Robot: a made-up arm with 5 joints. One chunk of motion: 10 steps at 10 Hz.
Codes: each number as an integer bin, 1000 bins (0 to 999) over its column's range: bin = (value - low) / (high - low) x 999, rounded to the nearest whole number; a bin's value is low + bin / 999 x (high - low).
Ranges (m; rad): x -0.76..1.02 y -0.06..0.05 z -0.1..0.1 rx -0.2..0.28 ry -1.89..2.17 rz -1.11..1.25
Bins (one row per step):
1: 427 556 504 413 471 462
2: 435 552 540 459 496 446
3: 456 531 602 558 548 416
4: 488 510 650 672 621 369
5: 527 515 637 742 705 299
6: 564 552 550 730 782 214
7: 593 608 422 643 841 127
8: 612 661 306 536 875 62
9: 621 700 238 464 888 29
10: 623 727 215 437 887 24
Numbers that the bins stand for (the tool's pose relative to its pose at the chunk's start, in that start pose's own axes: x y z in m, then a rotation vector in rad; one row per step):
1: 0.0008 0.0012 0.0009 -0.0016 0.0242 -0.0186
2: 0.0151 0.0008 0.0081 0.0205 0.1258 -0.0564
3: 0.0525 -0.0015 0.0205 0.0681 0.3371 -0.1273
4: 0.1095 -0.0038 0.0301 0.1229 0.6338 -0.2383
5: 0.1790 -0.0033 0.0275 0.1565 0.9752 -0.4037
6: 0.2449 0.0008 0.0101 0.1508 1.2881 -0.6045
7: 0.2966 0.0069 -0.0155 0.1089 1.5279 -0.8100
8: 0.3305 0.0128 -0.0387 0.0575 1.6661 -0.9635
9: 0.3465 0.0171 -0.0524 0.0229 1.7189 -1.0415
10: 0.3501 0.0201 -0.0570 0.0100 1.7148 -1.0533

